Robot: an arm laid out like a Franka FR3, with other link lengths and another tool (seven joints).
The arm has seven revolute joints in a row. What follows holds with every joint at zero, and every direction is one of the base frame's. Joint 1 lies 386.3 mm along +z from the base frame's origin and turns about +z. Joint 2 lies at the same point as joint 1 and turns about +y. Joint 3 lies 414 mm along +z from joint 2 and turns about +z. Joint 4 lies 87.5 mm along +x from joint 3 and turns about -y. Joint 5 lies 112.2 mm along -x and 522.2 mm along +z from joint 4 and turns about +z. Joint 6 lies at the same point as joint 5 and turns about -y. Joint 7 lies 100.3 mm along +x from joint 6 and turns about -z. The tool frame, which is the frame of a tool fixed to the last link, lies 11 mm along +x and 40 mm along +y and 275.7 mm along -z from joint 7; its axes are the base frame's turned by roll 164.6, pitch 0 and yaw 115.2 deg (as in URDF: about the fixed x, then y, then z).
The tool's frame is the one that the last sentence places.
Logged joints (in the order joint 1, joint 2, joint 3, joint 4, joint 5, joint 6, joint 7), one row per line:
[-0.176, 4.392, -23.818, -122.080, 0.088, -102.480, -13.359]
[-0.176, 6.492, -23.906, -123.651, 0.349, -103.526, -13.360]
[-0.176, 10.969, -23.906, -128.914, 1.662, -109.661, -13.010]
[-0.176, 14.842, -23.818, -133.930, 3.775, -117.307, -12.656]
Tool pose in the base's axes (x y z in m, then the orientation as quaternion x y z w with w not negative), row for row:
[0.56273, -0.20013, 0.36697, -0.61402, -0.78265, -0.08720, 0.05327]
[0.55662, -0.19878, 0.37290, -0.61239, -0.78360, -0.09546, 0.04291]
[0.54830, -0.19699, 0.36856, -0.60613, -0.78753, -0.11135, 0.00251]
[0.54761, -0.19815, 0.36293, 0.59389, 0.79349, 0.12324, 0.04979]
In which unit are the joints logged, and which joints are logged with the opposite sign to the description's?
The joints are logged in degrees. Opposite sign: joint 1, joint 2, joint 5, joint 6.
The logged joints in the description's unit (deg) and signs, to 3 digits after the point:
[0.176, -4.392, -23.818, -122.080, -0.088, 102.480, -13.359]
[0.176, -6.492, -23.906, -123.651, -0.349, 103.526, -13.360]
[0.176, -10.969, -23.906, -128.914, -1.662, 109.661, -13.010]
[0.176, -14.842, -23.818, -133.930, -3.775, 117.307, -12.656]

